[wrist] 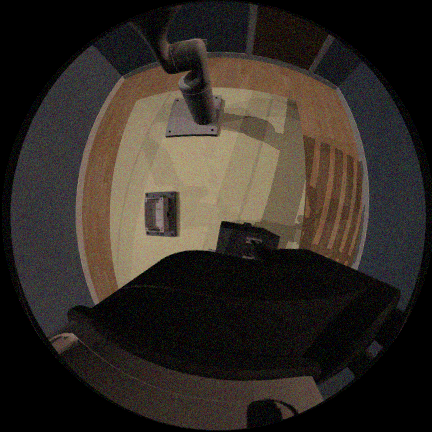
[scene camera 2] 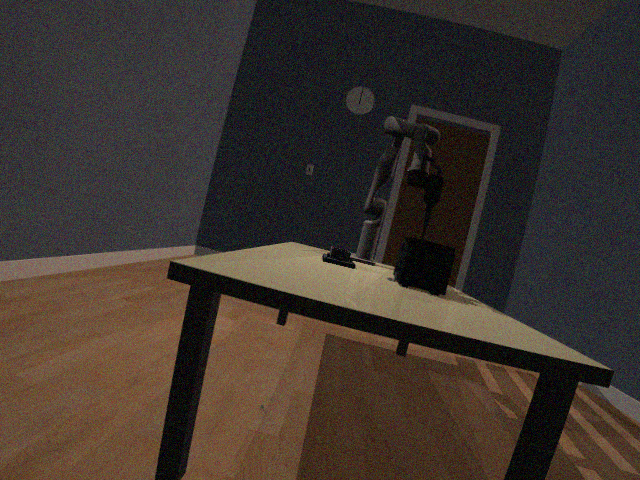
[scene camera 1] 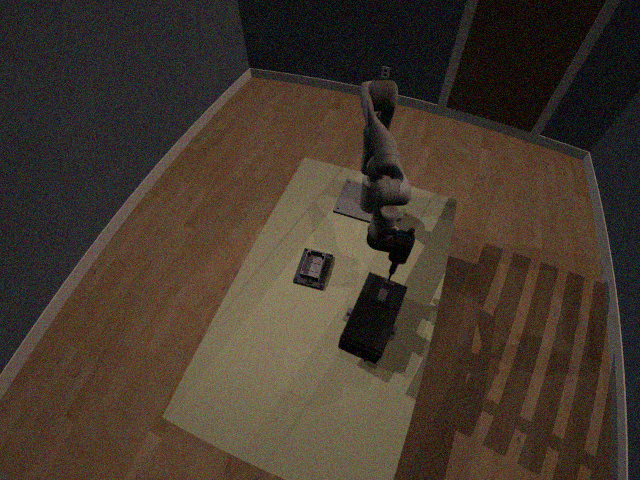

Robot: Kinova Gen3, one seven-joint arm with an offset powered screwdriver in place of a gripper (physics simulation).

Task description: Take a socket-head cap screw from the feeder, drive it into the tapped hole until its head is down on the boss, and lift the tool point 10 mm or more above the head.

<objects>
same spot on black screw feeder: [scene camera 2: 411,261] = [scene camera 1: 345,345]
</objects>
